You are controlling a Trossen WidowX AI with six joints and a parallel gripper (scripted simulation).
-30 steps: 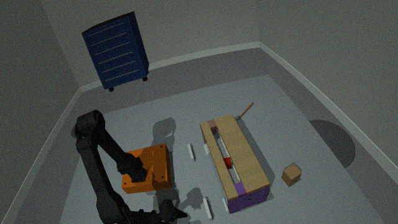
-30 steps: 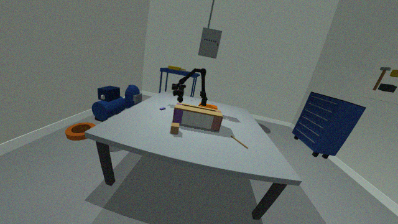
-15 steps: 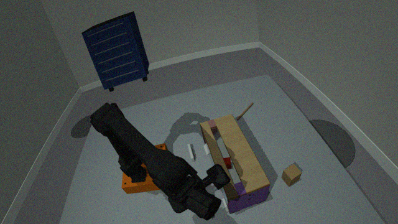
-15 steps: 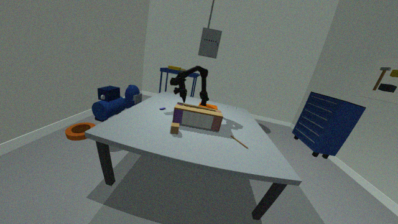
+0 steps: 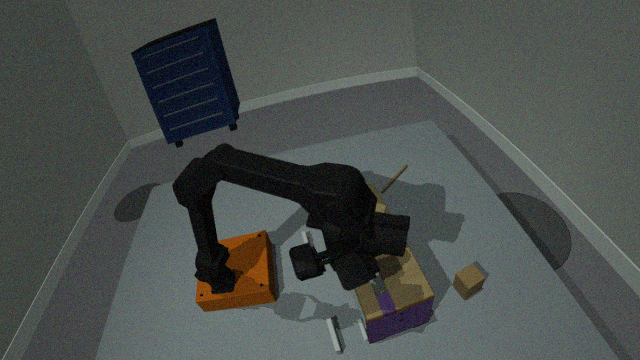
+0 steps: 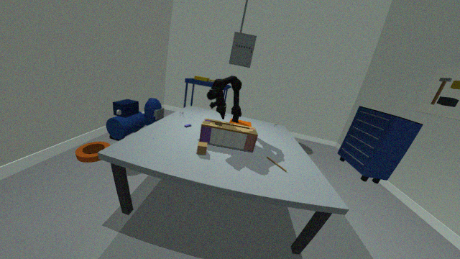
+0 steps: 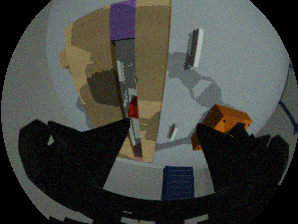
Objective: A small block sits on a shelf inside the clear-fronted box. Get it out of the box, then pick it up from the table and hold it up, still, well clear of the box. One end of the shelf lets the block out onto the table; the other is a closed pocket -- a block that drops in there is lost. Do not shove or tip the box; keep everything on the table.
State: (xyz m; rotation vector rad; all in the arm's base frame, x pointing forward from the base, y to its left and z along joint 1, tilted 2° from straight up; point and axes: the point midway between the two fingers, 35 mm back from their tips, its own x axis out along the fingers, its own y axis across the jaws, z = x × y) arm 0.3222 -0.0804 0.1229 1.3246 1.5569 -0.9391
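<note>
The red block lies 70 mm below my gripper tip, 40 mm to the left of it and 40 mm ahead of it. The rest, counted from my gripper tip: thin wooden stick (420 mm to the left, 220 mm ahead, 150 mm below); then box (90 mm below, 60 mm to the left, 30 mm ahead); then tan cube (280 mm ahead, 130 mm below, 50 mm to the right).
</note>
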